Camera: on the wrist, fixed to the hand. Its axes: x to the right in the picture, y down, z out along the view.
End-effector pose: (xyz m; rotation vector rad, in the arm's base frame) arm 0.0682 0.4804 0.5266 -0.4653 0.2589 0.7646
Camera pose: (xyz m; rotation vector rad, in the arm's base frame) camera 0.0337 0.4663 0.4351 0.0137 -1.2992 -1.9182
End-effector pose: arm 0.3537 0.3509 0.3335 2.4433 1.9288 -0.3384
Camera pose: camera 0.4110 0.3557 0.4138 -1.7815 2.1763 -0.8011
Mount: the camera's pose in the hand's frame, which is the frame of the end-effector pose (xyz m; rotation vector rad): 0.0030 0.0440 -0.0884 0.0002 -1.0620 -2.9287
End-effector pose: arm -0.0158 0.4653 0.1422 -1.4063 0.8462 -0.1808
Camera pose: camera -0.0837 0.4028 0.1069 -1.1783 -2.4633 -1.2856
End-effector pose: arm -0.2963 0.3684 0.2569 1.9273 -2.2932 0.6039
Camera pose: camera -0.3555 0.4022 0.3284 -2.3488 -1.7092 0.7598
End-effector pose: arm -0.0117 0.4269 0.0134 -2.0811 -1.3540 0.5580
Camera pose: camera 0.0744 0.3942 0.0491 1.6650 -2.5987 -0.0221
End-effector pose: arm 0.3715 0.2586 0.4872 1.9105 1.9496 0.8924
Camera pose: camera 0.3547 0.2380 0.5823 -1.2434 1.3967 -0.8320
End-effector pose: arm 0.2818 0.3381 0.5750 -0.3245 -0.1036 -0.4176
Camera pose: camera 0.3056 0.3458 0.4794 0.0678 1.3425 2.3894
